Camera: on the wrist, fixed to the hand. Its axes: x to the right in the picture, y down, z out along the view.
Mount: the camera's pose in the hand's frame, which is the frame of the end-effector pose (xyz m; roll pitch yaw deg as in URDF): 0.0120 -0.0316 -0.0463 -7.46 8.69 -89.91
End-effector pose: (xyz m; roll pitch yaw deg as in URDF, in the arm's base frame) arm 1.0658 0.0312 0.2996 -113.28 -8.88 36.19
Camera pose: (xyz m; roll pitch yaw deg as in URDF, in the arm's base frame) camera 1.0872 0.0096 0.3482 140.97 -73.02 156.60
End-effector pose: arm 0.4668 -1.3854 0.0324 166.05 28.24 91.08
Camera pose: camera 0.4244 -1.3580 0.0596 -159.14 4.67 -176.50
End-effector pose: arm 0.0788 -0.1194 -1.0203 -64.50 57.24 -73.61
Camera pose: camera 0.0295 -0.1482 -1.0257 -77.61 -26.51 -112.51
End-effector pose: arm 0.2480 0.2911 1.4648 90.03 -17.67 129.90
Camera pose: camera 0.1990 0.2775 1.4384 107.87 70.28 156.59
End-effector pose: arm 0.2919 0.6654 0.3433 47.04 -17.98 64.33
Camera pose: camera 0.2930 0.6962 0.2950 22.58 51.77 -1.17
